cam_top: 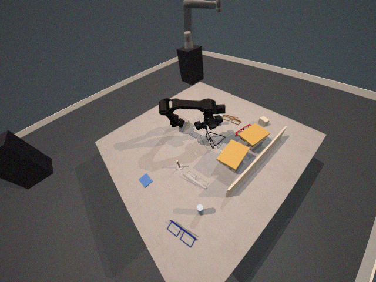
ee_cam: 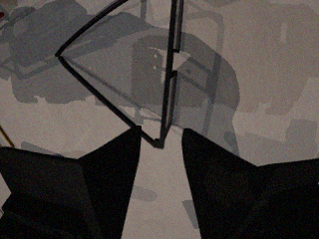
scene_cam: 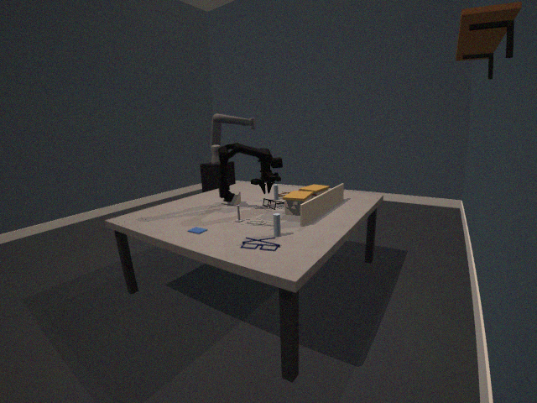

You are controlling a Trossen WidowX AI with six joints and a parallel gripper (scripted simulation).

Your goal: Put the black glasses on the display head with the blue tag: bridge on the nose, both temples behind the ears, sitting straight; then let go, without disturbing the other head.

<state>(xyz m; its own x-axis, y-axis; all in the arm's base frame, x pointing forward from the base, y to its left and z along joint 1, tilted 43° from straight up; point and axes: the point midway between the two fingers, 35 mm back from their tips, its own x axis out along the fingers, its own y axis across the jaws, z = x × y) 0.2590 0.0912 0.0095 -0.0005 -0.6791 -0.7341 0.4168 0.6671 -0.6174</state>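
My gripper tip is 30 mm short of the grey post, 320 mm to the left of it and 50 mm above it. The rest, counted from my gripper tip: long beige board (370 mm ahead, 40 mm to the left, 20 mm below); beige block (220 mm ahead, 390 mm to the left, 50 mm below); blue tag (50 mm behind, 540 mm to the right, 70 mm below).
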